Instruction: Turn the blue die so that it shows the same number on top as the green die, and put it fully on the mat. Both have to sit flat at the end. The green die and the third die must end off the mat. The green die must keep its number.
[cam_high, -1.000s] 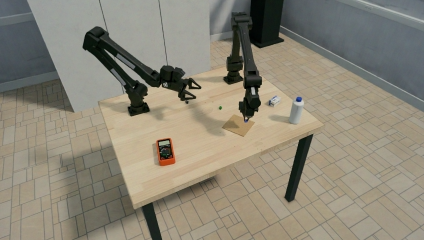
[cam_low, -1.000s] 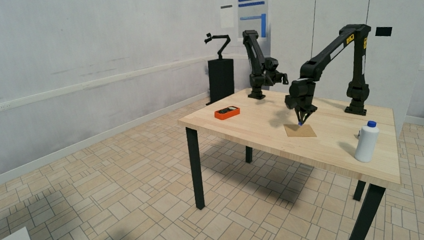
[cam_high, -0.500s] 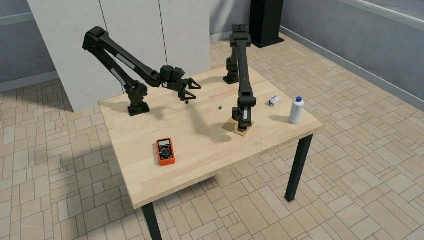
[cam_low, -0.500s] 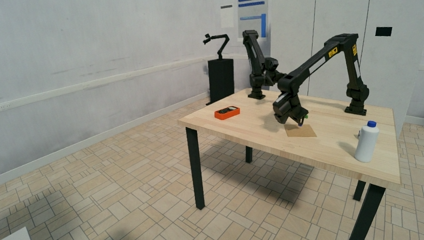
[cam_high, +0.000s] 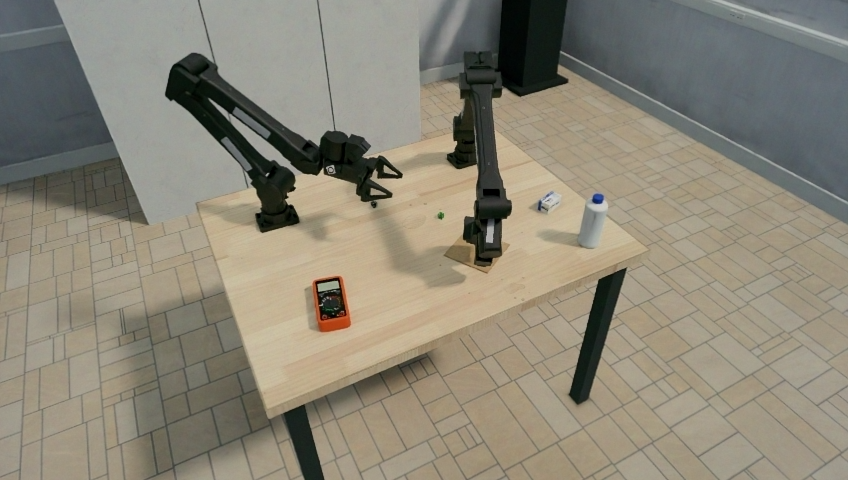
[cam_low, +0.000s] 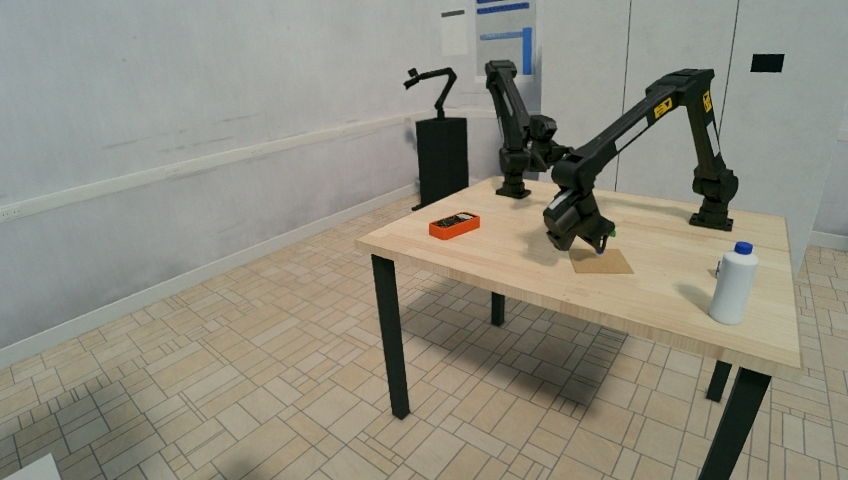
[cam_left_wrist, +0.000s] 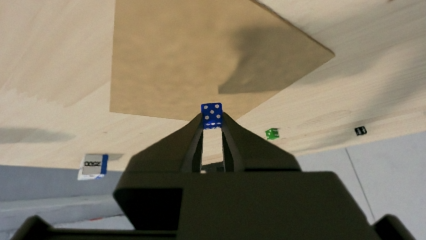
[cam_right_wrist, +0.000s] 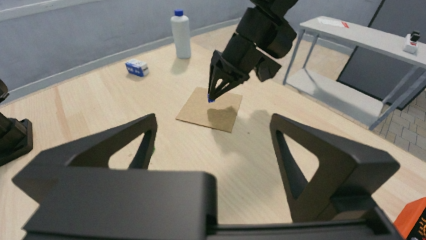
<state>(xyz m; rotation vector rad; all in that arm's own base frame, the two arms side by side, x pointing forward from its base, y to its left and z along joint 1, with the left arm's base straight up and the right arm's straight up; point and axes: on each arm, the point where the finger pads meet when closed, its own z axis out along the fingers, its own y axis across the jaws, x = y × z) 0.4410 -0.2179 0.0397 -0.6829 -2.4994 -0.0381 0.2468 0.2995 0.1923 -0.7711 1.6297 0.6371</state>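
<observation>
Right now my left hand is 40 mm above the brown mat. From my left hand the other things lie so: green die (190 mm behind, 10 mm to the right, 30 mm below); then black die (340 mm behind, 160 mm to the right, 30 mm below); then blue die (10 mm below).
</observation>
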